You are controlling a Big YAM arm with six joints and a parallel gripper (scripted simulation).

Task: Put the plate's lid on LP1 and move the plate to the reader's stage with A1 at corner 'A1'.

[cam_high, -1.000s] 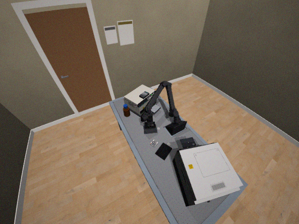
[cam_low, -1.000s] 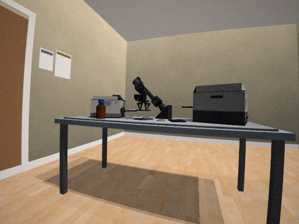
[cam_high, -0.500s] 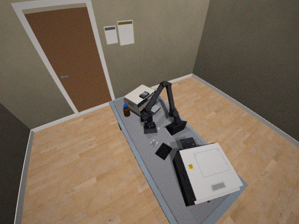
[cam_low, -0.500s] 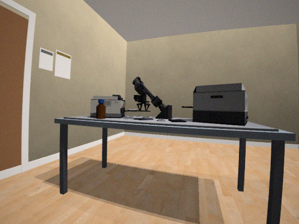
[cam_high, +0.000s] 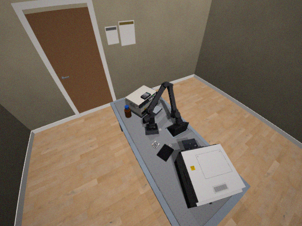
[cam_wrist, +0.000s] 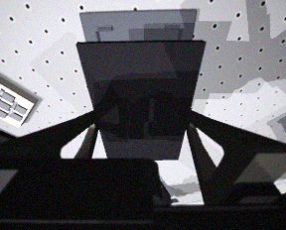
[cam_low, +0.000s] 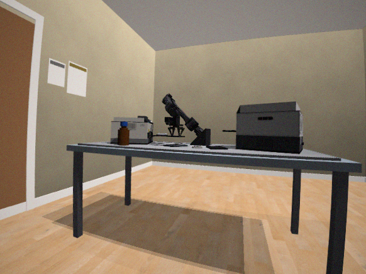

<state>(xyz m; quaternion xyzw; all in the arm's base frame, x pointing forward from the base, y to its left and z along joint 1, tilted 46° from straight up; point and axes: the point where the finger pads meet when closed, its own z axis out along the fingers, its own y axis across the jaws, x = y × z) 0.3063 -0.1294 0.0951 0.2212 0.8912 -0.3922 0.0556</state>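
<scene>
Right now my hand is 80 mm above the grey-blue LP1 pad. Round my hand: well plate: 200 mm behind, 210 mm to the right, 10 mm above; then bench position N1: 30 mm ahead, 320 mm to the left, 80 mm below; then dark see-through lid: right at my hand.
</scene>
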